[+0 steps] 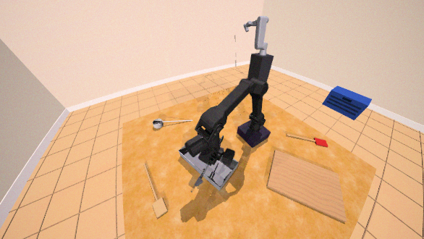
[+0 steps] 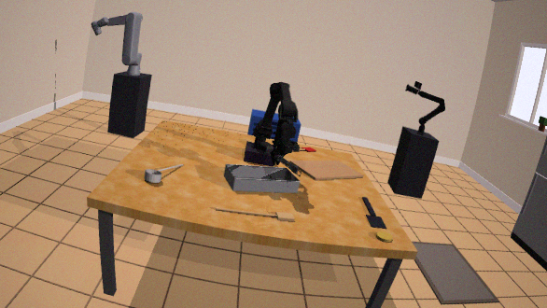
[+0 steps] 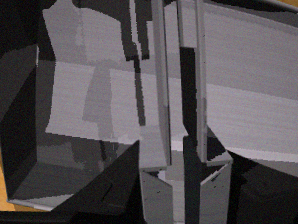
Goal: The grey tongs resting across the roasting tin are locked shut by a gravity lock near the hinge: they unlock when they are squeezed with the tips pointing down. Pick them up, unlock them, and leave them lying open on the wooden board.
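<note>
Right now my gripper tip is 39 cm past the wooden board, 30 cm to the right of it and 9 cm above it. Round my gripper tip: grey roasting tin (2 cm ahead, 5 cm to the right, 7 cm below); then black spatula (12 cm ahead, 47 cm to the left, 10 cm below); then yellow disc (35 cm ahead, 48 cm to the left, 9 cm below).
</note>
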